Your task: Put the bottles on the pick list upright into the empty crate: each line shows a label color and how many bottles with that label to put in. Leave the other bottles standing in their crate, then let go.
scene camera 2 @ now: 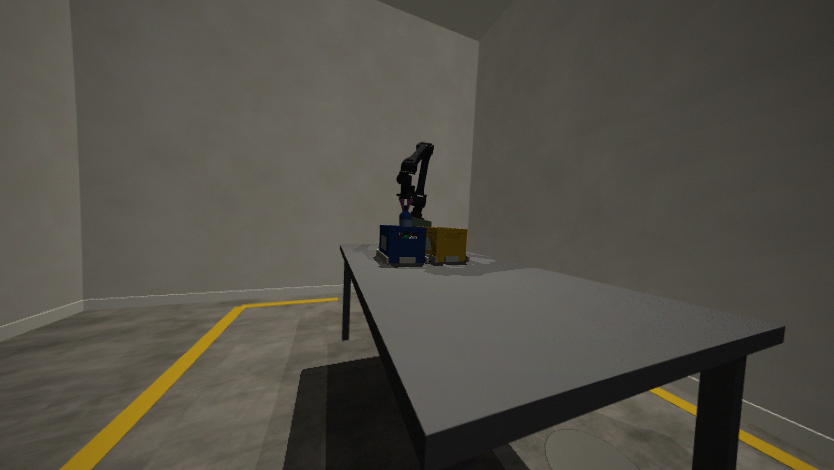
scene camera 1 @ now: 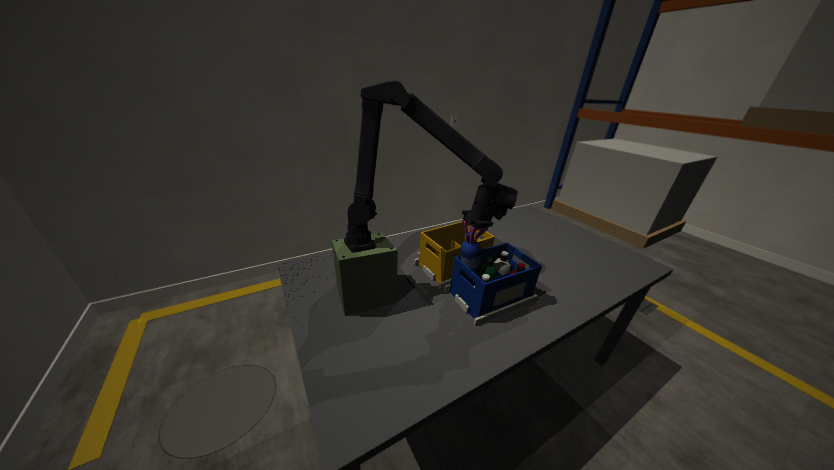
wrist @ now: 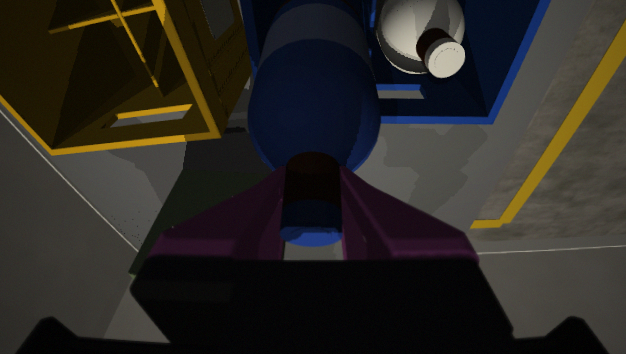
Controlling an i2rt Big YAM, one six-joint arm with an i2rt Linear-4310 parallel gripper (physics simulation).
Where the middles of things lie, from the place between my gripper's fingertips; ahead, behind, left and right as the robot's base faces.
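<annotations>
My hand, from the blue bottle (wrist: 314,106): 20 mm short of it, 50 mm above it.
</annotations>
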